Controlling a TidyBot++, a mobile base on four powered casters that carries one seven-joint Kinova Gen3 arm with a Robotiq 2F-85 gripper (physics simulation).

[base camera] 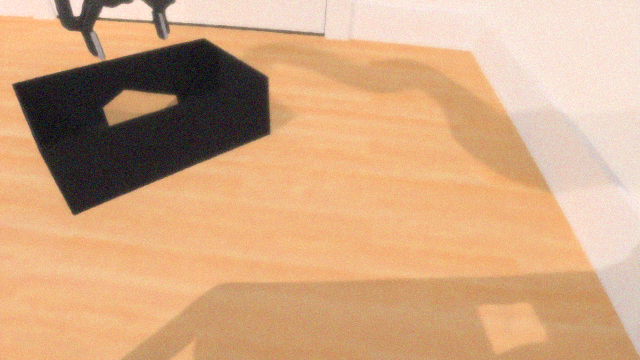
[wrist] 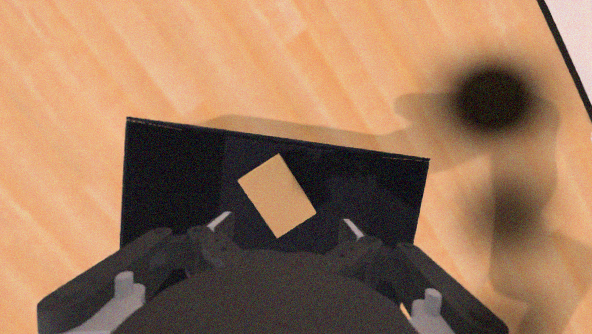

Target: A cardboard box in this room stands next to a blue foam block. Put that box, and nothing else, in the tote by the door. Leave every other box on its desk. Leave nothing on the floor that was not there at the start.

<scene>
In view: the gripper (base camera: pixel 133 47), a black tote (base camera: pixel 223 103) and a brown cardboard box (base camera: pixel 127 105).
The black tote also shows in the wrist view (wrist: pixel 178 179). The gripper is seen too in the wrist view (wrist: pixel 286 226).
</scene>
